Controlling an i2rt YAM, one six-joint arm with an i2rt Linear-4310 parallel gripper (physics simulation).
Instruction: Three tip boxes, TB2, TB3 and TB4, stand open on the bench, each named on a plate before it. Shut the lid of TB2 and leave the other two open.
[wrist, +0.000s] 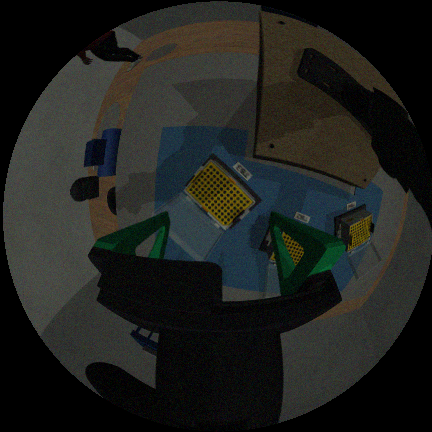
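Pixels of known places: gripper, between the fingertips: (218, 216); arm's base, origin of its link: (353, 97).
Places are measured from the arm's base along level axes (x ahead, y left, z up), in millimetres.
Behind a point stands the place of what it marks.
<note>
Three open tip boxes with yellow tip racks are in the wrist view. The largest-looking box (221, 194) {z -136, x 265, y -142 mm} is near the middle, its clear lid (196, 226) {z -106, x 335, y -163 mm} folded open toward the lower left. A second box (294, 248) {z -135, x 312, y 56 mm} is partly hidden behind the right finger; part of its clear lid (271, 281) {z -94, x 389, y 32 mm} shows below. A third box (360, 232) {z -136, x 194, y 258 mm} is at the right with its clear lid (365, 260) {z -88, x 248, y 307 mm} open. Name plates (242, 171) {z -191, x 207, y -121 mm} (302, 217) {z -191, x 247, y 64 mm} (351, 205) {z -191, x 142, y 217 mm} lie by the boxes; their print is too small to read. My green-fingered gripper (218, 216) {z 21, x 251, y -123 mm} is wide open and empty, its fingertips appearing either side of the first box's lower part.
The boxes stand on a blue mat (240, 267) {z -193, x 450, y -23 mm}. A brown board (310, 112) {z -51, x 70, y -55 mm} carrying a black arm base is at the upper right. A blue cylinder (110, 155) and dark round objects (84, 188) are at the left edge of the wooden bench (200, 37).
</note>
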